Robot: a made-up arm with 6 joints. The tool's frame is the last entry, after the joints. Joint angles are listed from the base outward. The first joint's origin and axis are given. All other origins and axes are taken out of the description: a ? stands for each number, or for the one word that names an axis. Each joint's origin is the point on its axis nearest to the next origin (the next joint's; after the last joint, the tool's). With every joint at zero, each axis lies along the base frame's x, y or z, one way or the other. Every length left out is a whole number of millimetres.
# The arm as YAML. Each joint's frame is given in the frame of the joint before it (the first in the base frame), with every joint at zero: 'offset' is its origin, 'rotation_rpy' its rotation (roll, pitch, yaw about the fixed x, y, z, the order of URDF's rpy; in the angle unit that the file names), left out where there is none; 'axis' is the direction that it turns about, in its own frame. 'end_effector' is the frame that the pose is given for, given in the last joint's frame.
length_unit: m
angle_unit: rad
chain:
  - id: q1
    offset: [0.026, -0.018, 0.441]
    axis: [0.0, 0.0, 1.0]
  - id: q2
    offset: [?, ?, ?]
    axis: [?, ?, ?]
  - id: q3
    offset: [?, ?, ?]
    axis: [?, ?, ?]
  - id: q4
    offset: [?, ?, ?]
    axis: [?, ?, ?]
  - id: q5
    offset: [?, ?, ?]
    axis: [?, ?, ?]
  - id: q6
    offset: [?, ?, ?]
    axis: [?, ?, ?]
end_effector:
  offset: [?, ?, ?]
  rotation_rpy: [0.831, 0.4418, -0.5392]
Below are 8 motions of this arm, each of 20 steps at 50 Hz.
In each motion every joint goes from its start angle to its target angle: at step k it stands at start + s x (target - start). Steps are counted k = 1, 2, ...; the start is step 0. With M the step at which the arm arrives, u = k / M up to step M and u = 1 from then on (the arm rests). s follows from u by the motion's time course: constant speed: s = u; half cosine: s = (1 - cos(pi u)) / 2; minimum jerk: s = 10 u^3 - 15 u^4 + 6 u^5.
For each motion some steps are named. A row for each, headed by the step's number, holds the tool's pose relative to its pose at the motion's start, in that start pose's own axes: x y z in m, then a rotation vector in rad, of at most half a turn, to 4 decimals.
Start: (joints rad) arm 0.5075 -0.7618 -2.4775 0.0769 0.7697 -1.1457
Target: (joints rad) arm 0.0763 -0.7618 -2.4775 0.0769 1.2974 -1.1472
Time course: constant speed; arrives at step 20
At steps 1, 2, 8, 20:
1: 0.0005 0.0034 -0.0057 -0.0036 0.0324 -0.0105
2: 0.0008 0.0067 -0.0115 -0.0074 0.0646 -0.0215
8: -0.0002 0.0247 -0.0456 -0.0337 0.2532 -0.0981
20: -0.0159 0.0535 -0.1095 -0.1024 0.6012 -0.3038

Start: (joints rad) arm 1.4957 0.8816 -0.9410 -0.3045 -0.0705 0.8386
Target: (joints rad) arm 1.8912 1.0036 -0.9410 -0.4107 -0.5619 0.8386
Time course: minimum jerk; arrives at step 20
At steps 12, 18, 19, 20:
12: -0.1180 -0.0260 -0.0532 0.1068 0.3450 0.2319
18: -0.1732 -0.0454 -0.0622 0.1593 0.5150 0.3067
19: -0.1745 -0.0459 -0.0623 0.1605 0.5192 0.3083
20: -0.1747 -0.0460 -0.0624 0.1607 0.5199 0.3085

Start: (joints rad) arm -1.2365 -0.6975 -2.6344 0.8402 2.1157 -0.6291
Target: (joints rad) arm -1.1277 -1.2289 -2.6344 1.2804 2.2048 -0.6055
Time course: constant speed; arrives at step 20
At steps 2, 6, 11, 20:
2: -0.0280 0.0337 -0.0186 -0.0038 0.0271 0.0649
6: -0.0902 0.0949 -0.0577 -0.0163 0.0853 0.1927
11: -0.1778 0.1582 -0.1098 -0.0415 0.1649 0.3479
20: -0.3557 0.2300 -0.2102 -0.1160 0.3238 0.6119

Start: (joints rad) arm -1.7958 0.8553 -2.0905 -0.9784 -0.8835 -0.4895
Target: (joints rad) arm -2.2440 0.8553 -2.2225 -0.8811 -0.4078 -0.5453
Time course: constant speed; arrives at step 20
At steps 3, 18, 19, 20:
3: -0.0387 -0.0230 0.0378 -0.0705 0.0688 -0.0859
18: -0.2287 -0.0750 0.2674 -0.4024 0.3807 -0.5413
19: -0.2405 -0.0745 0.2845 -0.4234 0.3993 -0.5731
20: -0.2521 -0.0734 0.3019 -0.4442 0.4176 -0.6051

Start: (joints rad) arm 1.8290 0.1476 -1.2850 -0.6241 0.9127 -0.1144
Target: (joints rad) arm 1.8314 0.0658 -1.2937 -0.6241 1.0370 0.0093
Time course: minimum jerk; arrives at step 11
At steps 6, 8, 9, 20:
6: -0.0061 0.0072 0.0306 0.0151 -0.0613 -0.0803
8: -0.0097 0.0105 0.0456 0.0227 -0.0918 -0.1196
9: -0.0108 0.0114 0.0500 0.0250 -0.1009 -0.1311
20: -0.0115 0.0119 0.0523 0.0262 -0.1057 -0.1372

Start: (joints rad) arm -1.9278 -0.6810 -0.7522 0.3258 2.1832 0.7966
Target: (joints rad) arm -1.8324 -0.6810 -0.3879 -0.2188 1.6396 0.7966
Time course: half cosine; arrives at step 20
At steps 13, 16, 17, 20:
13: 0.1279 0.0147 -0.0793 0.0784 -0.3569 0.2237
16: 0.1557 0.0140 -0.0958 0.0760 -0.4287 0.3091
17: 0.1619 0.0136 -0.0995 0.0741 -0.4440 0.3303
20: 0.1700 0.0130 -0.1045 0.0710 -0.4636 0.3593

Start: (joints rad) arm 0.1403 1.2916 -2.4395 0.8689 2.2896 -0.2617
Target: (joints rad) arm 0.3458 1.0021 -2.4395 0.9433 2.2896 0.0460
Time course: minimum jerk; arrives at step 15
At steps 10, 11, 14, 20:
10: -0.0821 0.0467 -0.1890 -0.1250 -0.1264 0.0023
11: -0.0918 0.0482 -0.2109 -0.1380 -0.1387 0.0043
14: -0.1052 0.0490 -0.2405 -0.1554 -0.1549 0.0076
20: -0.1055 0.0490 -0.2411 -0.1557 -0.1552 0.0077

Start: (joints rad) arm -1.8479 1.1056 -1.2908 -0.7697 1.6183 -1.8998
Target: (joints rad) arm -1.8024 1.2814 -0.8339 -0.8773 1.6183 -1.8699
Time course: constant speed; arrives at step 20
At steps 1, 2, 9, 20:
1: 0.0151 -0.0040 -0.0030 0.0094 0.0289 0.0085
2: 0.0301 -0.0078 -0.0064 0.0187 0.0578 0.0171
9: 0.1312 -0.0281 -0.0418 0.0806 0.2611 0.0770
20: 0.2679 -0.0369 -0.1339 0.1671 0.5822 0.1740

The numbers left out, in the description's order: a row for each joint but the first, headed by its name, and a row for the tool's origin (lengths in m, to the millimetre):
q2: xyz -0.021 0.005 0.0, axis 0.0 1.0 0.0
q3: xyz 0.063 0.0 0.279, axis 0.0 1.0 0.0
q4: xyz 0.095 0.0 -0.509, axis 0.0 0.0 -1.0
q5: xyz -0.016 -0.002 0.0, axis 0.0 1.0 0.0
q6: xyz 0.049 0.0 -0.111, axis 0.0 0.0 -1.0
tool: xyz 0.013 0.029 0.0

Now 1 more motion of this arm.
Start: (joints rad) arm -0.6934 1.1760 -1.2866 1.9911 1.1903 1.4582
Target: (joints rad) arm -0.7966 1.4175 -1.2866 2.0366 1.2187 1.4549
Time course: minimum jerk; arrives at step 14
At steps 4, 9, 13, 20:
4: 0.0026 0.0221 -0.0101 0.0220 -0.0138 -0.0294
9: 0.0231 0.1150 -0.0465 0.1119 -0.0734 -0.1546
13: 0.0356 0.1514 -0.0581 0.1467 -0.0979 -0.2052
20: 0.0358 0.1519 -0.0583 0.1472 -0.0982 -0.2058

